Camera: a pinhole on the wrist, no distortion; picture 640 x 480 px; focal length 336.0 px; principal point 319.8 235.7 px. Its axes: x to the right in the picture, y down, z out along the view. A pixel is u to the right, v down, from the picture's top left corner.
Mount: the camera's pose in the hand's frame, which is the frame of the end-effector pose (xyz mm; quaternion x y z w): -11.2 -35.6 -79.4 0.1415 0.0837 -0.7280 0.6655
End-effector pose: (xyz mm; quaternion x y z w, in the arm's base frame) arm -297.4 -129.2 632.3 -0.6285 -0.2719 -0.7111 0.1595
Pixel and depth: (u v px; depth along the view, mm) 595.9 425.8 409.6
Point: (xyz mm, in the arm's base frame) -433.9 419.7 704.1
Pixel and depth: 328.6 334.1 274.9
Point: -233.0 92.3 659.8
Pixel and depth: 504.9 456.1 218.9
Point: -365.6 126.4 695.0
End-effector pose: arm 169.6 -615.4 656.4 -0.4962 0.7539 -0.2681 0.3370
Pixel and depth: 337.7 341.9 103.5
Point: 224.4 -654.7 698.1
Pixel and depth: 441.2 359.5 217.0
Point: 345.2 -729.0 716.1
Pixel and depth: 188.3 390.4 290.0
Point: 344.5 -738.7 504.1
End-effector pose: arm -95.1 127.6 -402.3 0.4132 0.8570 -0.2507 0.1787
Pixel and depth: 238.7 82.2 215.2
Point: -41.9 -50.5 -434.4
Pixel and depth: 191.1 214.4 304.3
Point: -55.1 -54.2 -569.2
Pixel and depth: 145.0 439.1 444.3
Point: -175.1 30.6 -876.2
